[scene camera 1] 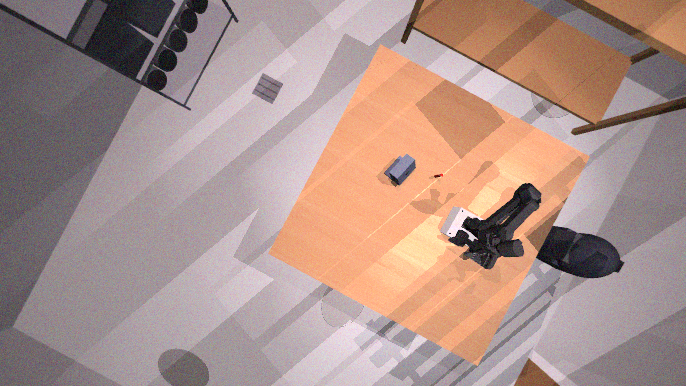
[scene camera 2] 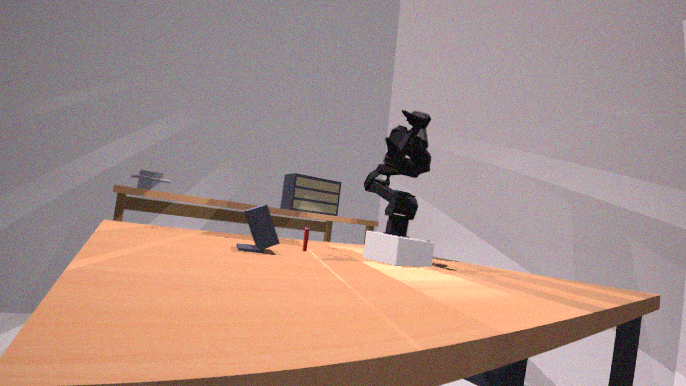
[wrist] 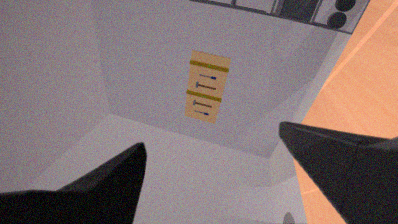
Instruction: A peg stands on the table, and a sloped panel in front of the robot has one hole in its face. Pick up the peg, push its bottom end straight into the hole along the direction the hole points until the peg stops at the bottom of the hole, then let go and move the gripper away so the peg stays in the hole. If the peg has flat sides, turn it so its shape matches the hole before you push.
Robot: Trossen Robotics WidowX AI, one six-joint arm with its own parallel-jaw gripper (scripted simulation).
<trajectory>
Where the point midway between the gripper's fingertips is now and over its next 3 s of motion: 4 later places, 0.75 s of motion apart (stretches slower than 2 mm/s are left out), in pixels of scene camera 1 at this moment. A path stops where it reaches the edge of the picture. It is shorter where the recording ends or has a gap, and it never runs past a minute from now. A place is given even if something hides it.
The gripper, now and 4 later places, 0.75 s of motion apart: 456,246; 443,240; 430,227; 422,210; 421,194
</trajectory>
